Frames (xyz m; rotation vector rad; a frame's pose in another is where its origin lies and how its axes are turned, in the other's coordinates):
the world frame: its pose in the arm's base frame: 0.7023 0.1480 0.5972 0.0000 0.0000 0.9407
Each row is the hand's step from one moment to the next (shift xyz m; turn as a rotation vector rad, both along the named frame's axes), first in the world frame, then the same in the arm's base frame.
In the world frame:
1: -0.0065 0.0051 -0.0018 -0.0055 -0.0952 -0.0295
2: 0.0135 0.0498 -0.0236 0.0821 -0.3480 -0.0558
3: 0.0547 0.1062 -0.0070 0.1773 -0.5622 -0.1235
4: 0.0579 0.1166 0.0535 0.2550 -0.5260 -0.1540
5: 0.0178 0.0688 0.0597 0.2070 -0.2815 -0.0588
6: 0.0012 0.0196 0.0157 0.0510 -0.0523 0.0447
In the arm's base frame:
1: -0.0080 -0.0022 -0.0018 0.0737 -0.0605 -0.0295
2: -0.0323 0.0403 -0.0236 0.3295 -0.1387 -0.0558
3: -0.0536 0.1068 -0.0070 0.5587 -0.1880 -0.1235
4: -0.0601 0.1155 0.0535 0.5752 -0.1039 -0.1540
5: -0.0451 0.0549 0.0597 0.3494 0.0014 -0.0588
6: -0.0151 0.0125 0.0157 0.0723 0.0104 0.0447

